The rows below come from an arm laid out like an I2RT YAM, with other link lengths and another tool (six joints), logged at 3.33 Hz.
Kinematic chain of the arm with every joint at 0, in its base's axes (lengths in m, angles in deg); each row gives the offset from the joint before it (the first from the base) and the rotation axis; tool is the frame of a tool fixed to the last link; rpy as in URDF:
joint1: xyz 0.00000 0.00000 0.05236 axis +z
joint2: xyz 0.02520 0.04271 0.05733 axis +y
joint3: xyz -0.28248 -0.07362 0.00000 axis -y
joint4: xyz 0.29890 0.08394 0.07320 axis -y
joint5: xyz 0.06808 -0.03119 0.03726 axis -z
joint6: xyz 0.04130 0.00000 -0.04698 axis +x
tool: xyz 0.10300 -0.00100 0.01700 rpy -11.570 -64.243 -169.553
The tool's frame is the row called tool.
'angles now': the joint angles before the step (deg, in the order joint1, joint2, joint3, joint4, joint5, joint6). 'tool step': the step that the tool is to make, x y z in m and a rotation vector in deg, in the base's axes. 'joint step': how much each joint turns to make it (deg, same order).
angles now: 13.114 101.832 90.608 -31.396 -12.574 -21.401
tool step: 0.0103 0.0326 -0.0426 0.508 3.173 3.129
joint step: 2.693 5.938 0.689 2.449 -1.206 0.637
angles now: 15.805 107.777 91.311 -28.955 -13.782 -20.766
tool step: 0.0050 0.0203 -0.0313 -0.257 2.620 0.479
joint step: 1.996 4.181 0.775 1.171 0.672 1.493
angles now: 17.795 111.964 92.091 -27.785 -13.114 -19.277
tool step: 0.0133 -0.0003 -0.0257 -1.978 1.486 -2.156
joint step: 0.229 4.011 1.778 0.387 2.646 0.864
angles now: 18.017 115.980 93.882 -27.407 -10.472 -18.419
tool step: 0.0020 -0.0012 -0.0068 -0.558 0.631 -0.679
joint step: 0.005 0.831 0.276 -0.163 0.697 0.311
